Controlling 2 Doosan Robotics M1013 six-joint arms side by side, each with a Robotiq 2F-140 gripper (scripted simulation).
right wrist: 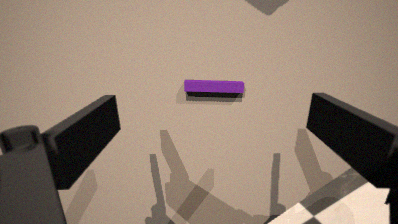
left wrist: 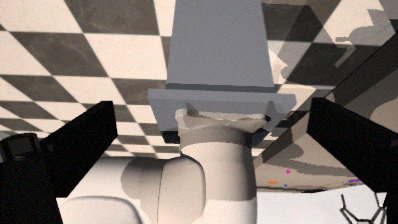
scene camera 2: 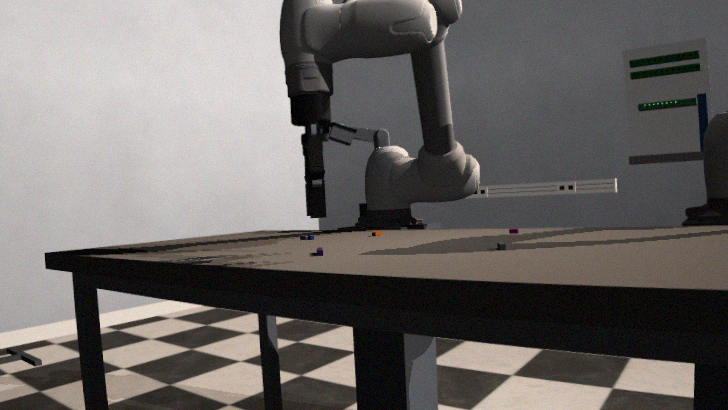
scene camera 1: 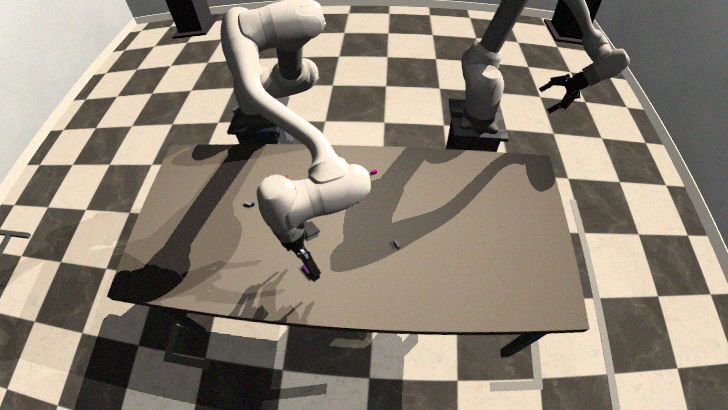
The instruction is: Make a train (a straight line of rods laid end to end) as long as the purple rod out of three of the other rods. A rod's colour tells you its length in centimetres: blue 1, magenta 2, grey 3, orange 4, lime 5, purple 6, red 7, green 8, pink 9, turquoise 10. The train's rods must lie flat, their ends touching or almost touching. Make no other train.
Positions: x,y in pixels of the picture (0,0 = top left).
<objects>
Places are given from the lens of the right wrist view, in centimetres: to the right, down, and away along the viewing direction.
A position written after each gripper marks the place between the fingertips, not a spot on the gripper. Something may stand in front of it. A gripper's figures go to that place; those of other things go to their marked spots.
right gripper (right wrist: 212,111): 1, 0, 15
purple rod (right wrist: 189,85): -1, -3, 21
</objects>
